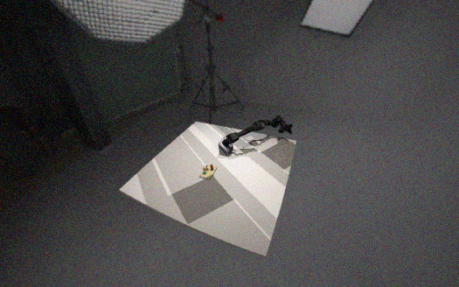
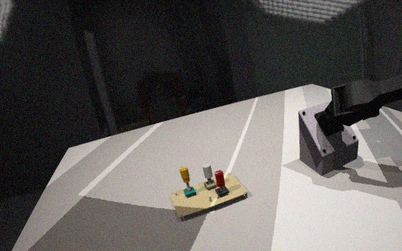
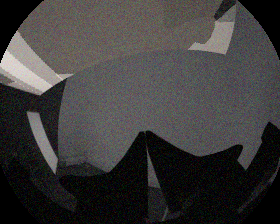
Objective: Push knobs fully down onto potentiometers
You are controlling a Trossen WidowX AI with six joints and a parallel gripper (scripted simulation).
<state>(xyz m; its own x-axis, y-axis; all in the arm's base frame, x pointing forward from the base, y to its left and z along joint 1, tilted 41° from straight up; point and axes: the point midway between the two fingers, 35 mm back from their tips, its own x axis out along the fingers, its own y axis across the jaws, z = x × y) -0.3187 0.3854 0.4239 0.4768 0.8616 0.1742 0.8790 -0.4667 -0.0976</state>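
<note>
The red knob lies 600 mm ahead of my gripper tip, 600 mm to the right of it and 90 mm below it. From my gripper tip the other things lie so: yellow knob: 670 mm ahead, 630 mm to the right, 80 mm below.
</note>
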